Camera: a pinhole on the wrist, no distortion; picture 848 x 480 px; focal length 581.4 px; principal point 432.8 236.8 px. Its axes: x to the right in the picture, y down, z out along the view. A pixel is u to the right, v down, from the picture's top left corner.
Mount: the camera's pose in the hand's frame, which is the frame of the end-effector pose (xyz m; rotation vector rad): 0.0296 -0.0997 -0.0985 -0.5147 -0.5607 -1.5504
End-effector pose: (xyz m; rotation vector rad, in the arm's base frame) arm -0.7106 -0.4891 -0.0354 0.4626 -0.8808 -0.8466
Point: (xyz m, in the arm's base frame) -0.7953 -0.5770 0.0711
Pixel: 636.2 412.7
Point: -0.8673 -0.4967 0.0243
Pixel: 712.4 138.4
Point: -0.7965 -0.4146 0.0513
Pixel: 463.5 78.3
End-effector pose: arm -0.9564 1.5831 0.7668 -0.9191 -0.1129 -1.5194
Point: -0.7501 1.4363 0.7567
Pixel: 50.8 442.6
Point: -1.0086 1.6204 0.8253
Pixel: 779.8 111.2
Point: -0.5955 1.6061 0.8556
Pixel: 344.6 293.0
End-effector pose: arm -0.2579 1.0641 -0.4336 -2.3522 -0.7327 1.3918
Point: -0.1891 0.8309 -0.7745
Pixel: 111.7 365.7
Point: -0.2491 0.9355 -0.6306
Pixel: 218.6 304.9
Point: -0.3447 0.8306 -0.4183
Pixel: outside the picture
